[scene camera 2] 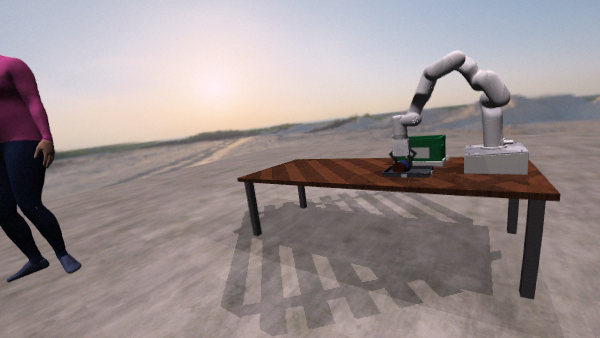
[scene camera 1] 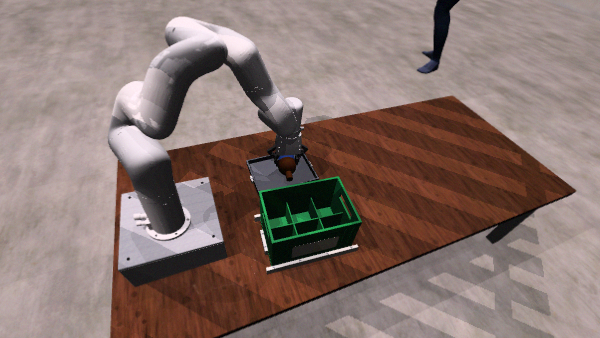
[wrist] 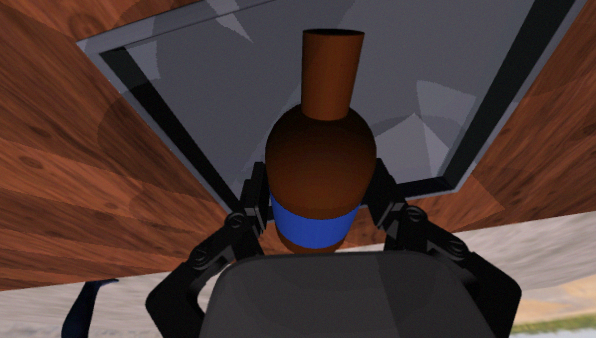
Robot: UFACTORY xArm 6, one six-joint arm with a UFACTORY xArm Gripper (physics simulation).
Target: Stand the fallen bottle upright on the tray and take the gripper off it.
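Frame: origin at the arm's base, x ahead, y left, z up, level; centimetres.
Seen in the pictures: gripper, fingertip midpoint: (scene camera 1: 286, 163) (wrist: 316, 173); arm's base at its link origin: (scene camera 2: 493, 147) (scene camera 1: 169, 223).
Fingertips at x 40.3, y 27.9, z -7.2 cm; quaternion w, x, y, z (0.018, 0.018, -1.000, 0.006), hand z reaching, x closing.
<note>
Pixels of each thing's middle, then the offset from my fingertips to it. Level surfaces: height alone.
- brown bottle at the middle of its body: (wrist: 317, 165) (scene camera 1: 286, 165) (scene camera 2: 404, 166) dx +0.0, dy -1.0, dz +0.2 cm
- grey tray at the middle of its body: (wrist: 337, 136) (scene camera 1: 281, 171) (scene camera 2: 408, 170) dx -2.0, dy -1.5, dz -2.7 cm
- green crate at the middle of its body: (scene camera 1: 306, 221) (scene camera 2: 420, 150) dx +2.0, dy -31.2, dz +4.8 cm
- wooden table at its surface level: dz -4.0 cm
The brown bottle (scene camera 1: 287, 164) (scene camera 2: 399, 167) (wrist: 320, 155) with a blue band lies over the grey tray (scene camera 1: 261, 173) (scene camera 2: 426, 173) (wrist: 210, 95), its neck pointing toward the green crate. Its exact tilt is hard to tell. My gripper (scene camera 1: 288, 157) (scene camera 2: 402, 162) (wrist: 316, 173) is shut on the bottle, with one black finger against each side of its body near the blue band. The bottle's base is partly hidden behind the gripper's housing in the wrist view.
The green crate (scene camera 1: 350, 234) (scene camera 2: 438, 146) with open compartments stands close beside the tray, with white strips (scene camera 1: 312, 259) along its foot. The robot's grey base block (scene camera 1: 200, 200) (scene camera 2: 495, 162) stands on the wooden table (scene camera 1: 425, 165) (scene camera 2: 320, 170). A person (scene camera 1: 440, 35) (scene camera 2: 20, 110) stands beyond the table.
</note>
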